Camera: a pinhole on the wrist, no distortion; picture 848 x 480 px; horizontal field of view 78.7 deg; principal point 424.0 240.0 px. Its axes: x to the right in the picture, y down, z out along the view. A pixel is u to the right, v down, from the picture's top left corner.
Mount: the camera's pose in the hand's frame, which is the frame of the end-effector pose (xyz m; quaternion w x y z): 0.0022 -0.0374 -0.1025 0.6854 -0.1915 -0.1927 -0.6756
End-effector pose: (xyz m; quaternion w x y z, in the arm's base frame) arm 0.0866 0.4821 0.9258 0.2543 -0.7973 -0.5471 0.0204
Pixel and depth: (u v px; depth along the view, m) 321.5 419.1 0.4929
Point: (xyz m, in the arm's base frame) 0.3353 0.6500 0.6049
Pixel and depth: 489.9 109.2 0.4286
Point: 0.0723 0.4609 0.5863
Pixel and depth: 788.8 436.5 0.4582
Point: -0.0452 0.8335 0.6026
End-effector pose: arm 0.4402 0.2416 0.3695 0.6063 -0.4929 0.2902 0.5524
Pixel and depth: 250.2 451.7 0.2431
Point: 0.2966 0.3210 0.2572
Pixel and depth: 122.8 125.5 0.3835
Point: 0.0632 0.2730 0.3877
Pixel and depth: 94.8 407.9 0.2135
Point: 0.2712 0.2571 0.2579
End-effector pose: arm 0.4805 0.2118 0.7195 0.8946 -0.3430 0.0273 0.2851
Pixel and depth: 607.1 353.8 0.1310
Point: 0.5057 0.2431 0.7422
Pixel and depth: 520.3 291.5 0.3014
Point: 0.4412 0.3866 0.8085
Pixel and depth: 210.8 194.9 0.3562
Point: 0.2902 0.4388 0.6588
